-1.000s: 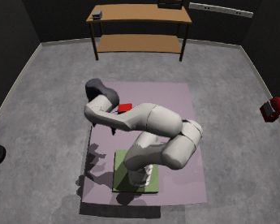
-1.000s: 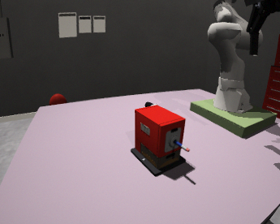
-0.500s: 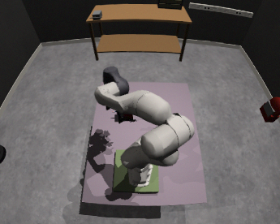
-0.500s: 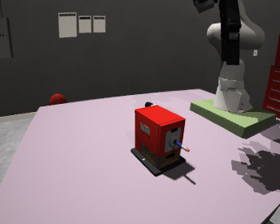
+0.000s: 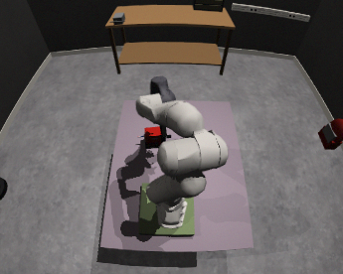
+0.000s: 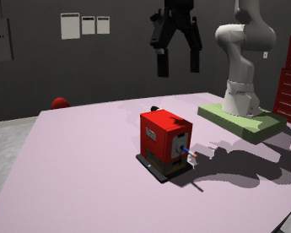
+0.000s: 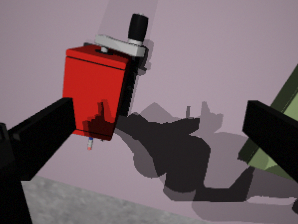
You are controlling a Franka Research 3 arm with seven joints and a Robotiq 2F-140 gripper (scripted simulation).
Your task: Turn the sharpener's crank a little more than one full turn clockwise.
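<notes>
The black knob lies 5 cm ahead of my hand, 5 cm to the right of it and 12 cm below it.
</notes>
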